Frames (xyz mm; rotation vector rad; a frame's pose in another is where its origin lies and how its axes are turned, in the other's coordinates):
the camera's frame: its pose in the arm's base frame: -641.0 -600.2 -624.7 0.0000 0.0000 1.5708
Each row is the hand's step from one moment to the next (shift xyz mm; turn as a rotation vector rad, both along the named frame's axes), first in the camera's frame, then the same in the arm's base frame.
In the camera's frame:
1: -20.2 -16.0 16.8 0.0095 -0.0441 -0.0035
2: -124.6 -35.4 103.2 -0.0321 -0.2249 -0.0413
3: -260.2 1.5 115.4 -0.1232 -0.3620 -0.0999
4: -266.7 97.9 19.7 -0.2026 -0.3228 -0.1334
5: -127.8 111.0 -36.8 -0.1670 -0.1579 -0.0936
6: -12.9 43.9 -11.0 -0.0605 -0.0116 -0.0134
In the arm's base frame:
1: 16.0 -20.2 16.8 0.0441 0.0095 -0.0035
2: 35.4 -124.6 103.2 0.2249 -0.0321 -0.0413
3: -1.5 -260.2 115.4 0.3620 -0.1232 -0.0999
4: -97.9 -266.7 19.7 0.3228 -0.2026 -0.1334
5: -111.0 -127.8 -36.8 0.1579 -0.1670 -0.0936
6: -43.9 -12.9 -11.0 0.0116 -0.0605 -0.0134

